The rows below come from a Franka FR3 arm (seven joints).
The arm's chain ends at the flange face. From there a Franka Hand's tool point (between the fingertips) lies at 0.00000 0.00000 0.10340 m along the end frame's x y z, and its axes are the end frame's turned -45 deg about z.
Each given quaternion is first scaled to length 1.
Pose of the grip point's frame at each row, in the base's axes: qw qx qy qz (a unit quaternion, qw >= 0); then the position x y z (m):
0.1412 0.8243 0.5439 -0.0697 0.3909 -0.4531 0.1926
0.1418 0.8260 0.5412 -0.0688 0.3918 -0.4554 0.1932
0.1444 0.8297 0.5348 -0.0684 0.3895 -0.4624 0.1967
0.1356 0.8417 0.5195 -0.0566 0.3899 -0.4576 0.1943
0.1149 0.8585 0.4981 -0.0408 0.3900 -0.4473 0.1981
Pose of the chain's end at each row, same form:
0.1571 0.9697 0.1870 -0.0104 0.3869 -0.4212 0.2909
0.1573 0.9702 0.1839 -0.0093 0.3877 -0.4235 0.2915
0.1596 0.9712 0.1766 -0.0079 0.3853 -0.4301 0.2948
0.1469 0.9765 0.1579 -0.0004 0.3852 -0.4279 0.2932
0.1218 0.9838 0.1317 0.0063 0.3854 -0.4227 0.2984

